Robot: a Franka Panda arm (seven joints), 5 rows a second.
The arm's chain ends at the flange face. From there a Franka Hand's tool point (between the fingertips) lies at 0.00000 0.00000 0.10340 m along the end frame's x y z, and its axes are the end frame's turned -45 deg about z.
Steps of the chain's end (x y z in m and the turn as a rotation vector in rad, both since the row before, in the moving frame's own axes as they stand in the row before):
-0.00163 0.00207 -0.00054 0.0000 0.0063 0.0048
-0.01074 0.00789 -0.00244 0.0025 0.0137 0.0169
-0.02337 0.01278 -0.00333 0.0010 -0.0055 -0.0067
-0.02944 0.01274 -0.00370 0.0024 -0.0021 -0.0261
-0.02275 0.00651 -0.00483 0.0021 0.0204 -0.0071
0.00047 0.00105 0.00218 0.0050 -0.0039 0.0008
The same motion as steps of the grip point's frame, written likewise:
-0.00216 0.00077 -0.00054 -0.0045 0.0045 0.0048
-0.01200 -0.00119 -0.00245 -0.0079 0.0115 0.0169
-0.02589 -0.00796 -0.00333 0.0046 -0.0032 -0.0067
-0.02981 -0.01214 -0.00370 0.0032 0.0002 -0.0261
-0.01904 -0.01015 -0.00485 -0.0129 0.0159 -0.0071
-0.00033 0.00042 0.00218 0.0063 0.0008 0.0008

